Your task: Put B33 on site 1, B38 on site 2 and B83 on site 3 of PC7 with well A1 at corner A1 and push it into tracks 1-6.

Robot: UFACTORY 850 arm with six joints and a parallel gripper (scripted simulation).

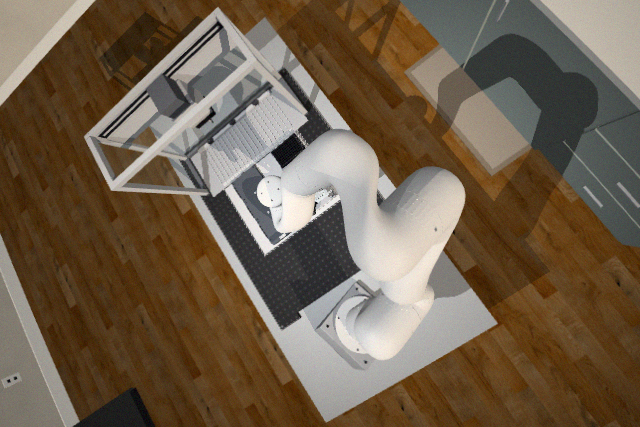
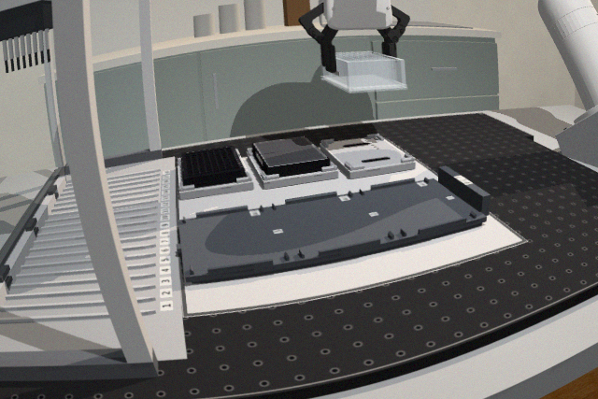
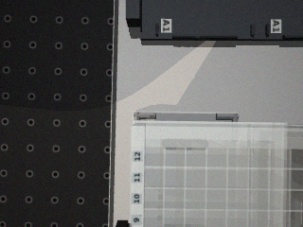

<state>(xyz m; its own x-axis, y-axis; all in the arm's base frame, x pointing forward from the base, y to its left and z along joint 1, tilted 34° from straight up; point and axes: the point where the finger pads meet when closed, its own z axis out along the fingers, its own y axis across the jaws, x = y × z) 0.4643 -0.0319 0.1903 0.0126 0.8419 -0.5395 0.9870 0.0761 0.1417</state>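
Now: hand 21 cm to the right of the dark plate carrier PC7, 13 cm above it and 12 cm short of it. From my hand the other things lie so: perforated dark deck: 14 cm below, 12 cm to the left, 10 cm ahead; grey nest S1: 14 cm below; clear deep-well block B83: 1 cm below.
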